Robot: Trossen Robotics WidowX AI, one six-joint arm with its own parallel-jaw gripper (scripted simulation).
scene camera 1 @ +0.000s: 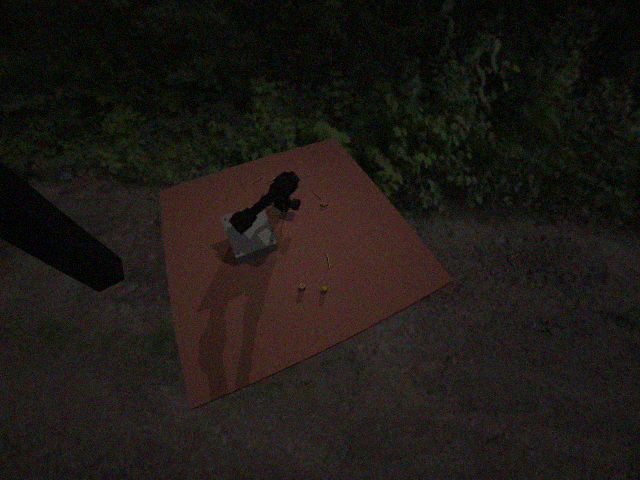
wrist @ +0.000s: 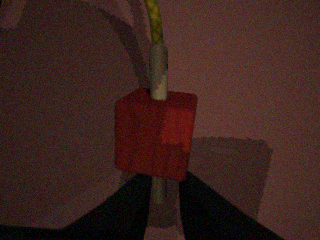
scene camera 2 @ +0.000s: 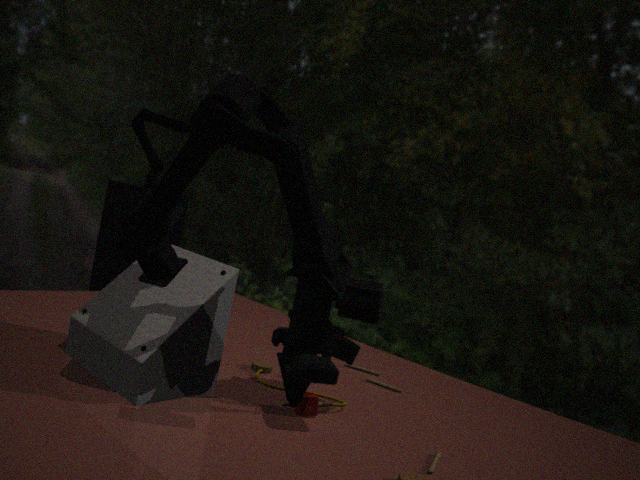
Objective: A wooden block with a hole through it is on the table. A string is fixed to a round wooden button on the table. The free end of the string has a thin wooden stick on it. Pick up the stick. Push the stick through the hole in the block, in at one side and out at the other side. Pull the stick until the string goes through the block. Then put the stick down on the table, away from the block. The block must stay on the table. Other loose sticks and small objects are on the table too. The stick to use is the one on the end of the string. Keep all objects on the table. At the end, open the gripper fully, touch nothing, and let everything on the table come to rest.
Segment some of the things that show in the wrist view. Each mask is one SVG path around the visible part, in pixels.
My gripper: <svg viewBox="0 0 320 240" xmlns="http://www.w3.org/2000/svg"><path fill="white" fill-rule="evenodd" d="M152 176L137 173L99 206L61 229L0 225L0 240L143 240L149 215ZM179 182L180 215L185 240L285 240L255 221L248 214L243 213L190 171L187 171L186 179Z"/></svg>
A red block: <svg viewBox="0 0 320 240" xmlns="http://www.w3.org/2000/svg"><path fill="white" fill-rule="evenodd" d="M115 103L116 169L175 181L184 181L187 177L197 96L191 93L167 91L167 100L157 100L150 98L150 89L137 88Z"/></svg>
